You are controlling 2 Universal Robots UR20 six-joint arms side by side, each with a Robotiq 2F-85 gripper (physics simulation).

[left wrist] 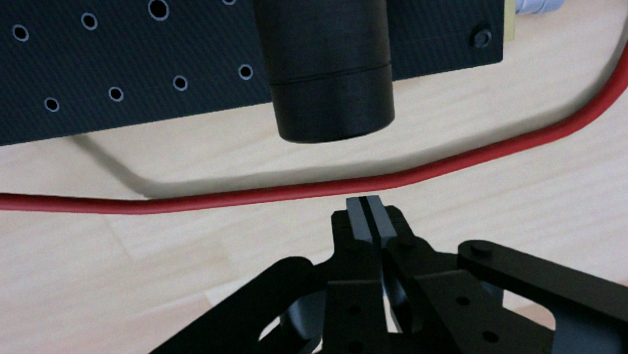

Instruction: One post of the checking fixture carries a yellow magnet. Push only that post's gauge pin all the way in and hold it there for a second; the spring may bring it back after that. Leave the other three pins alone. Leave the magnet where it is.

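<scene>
A thick black round knob [330, 75], the outer end of one gauge pin, sticks out over the edge of the dark fixture plate [150, 55] at the top middle of the left wrist view. My left gripper [362, 216] is shut and empty. Its fingertips show below the knob's end face, with a visible gap between them in the picture. The yellow magnet, the posts and the other pins do not show in this view. My right gripper is not in view.
A red hose [280, 193] runs across the view between the knob's end and the fingertips, and curves up at the right. A pale yellow block [509, 22] and a light blue-grey fitting [540, 5] are at the plate's right edge. Light wooden table [165, 250] lies below.
</scene>
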